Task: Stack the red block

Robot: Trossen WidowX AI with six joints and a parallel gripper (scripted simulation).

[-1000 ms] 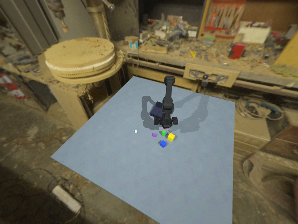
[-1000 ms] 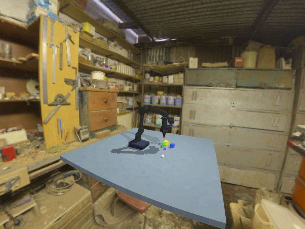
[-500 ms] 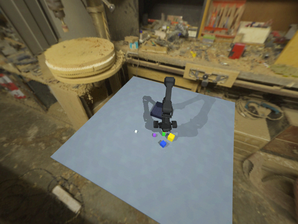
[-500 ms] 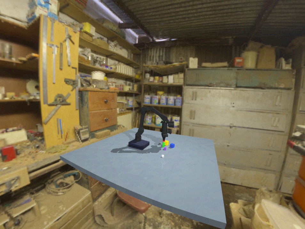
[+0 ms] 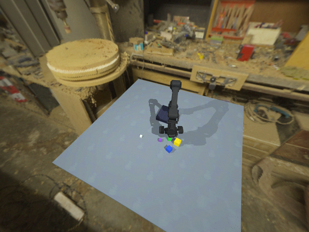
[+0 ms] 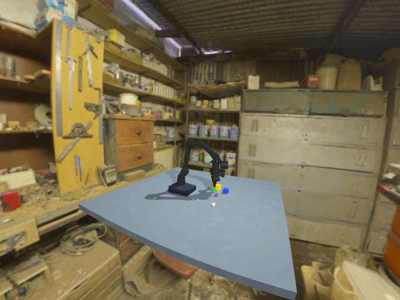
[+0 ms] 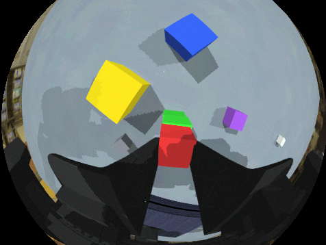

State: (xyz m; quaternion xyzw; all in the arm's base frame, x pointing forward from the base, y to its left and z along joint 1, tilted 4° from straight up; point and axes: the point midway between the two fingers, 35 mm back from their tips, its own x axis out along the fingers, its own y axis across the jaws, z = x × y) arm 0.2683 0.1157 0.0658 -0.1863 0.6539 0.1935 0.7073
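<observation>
Now: the red block right at my gripper tip. Also, from my gripper tip: yellow block (7 cm to the left, 4 cm below); tiny grey block (6 cm behind, 4 cm to the left, 5 cm below); purple block (5 cm ahead, 7 cm to the right, 5 cm below).
</observation>
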